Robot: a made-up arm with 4 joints.
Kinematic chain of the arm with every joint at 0, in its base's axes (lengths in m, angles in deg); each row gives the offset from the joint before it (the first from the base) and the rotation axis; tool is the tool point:
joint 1: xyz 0 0 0.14 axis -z
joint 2: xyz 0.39 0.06 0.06 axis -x
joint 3: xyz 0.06 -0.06 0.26 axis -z
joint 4: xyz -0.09 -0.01 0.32 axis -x
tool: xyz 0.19 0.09 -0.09
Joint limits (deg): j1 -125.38..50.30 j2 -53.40..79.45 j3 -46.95..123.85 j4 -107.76..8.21
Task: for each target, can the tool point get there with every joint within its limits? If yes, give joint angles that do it. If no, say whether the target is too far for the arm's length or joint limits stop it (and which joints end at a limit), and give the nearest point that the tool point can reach.
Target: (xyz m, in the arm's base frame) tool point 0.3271 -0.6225 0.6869
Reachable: yes | joints 25.66 -42.36 16.55 -98.91
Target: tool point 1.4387 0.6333 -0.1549
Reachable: no: too far | nearest point 0.8240 0.3627 0.2851 | short by 0.803 m
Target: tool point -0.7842 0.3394 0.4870
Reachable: yes | joints -106.87 61.66 1.54 -82.38
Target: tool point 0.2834 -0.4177 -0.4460
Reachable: no: joint limits stop it (at a limit: joint 2, joint 3, joint 4) | nearest point 0.3496 -0.5153 0.3406 | short by 0.795 m
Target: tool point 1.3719 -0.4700 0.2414
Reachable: no: too far | nearest point 0.8807 -0.0486 0.3419 | short by 0.655 m
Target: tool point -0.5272 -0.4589 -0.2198
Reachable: no: joint limits stop it (at a limit: joint 1, joint 2, joint 3) | nearest point -0.7741 -0.0191 0.2138 | short by 0.665 m
